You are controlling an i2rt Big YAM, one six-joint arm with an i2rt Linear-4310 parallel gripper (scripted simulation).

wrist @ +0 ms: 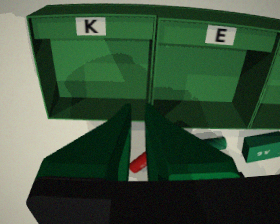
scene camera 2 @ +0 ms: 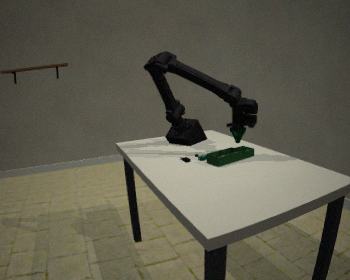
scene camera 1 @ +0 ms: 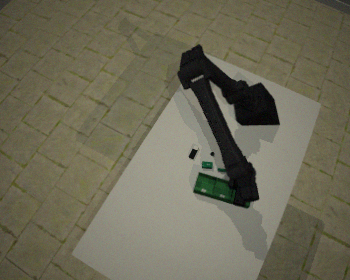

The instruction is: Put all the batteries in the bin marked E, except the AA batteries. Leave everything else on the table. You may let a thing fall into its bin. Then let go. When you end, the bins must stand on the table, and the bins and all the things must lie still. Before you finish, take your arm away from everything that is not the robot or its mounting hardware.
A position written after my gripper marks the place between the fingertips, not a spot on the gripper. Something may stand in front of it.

I see my gripper (wrist: 138, 112) and a green bin (scene camera 1: 205, 185).
The green bin is seen too in the wrist view (wrist: 92, 76).
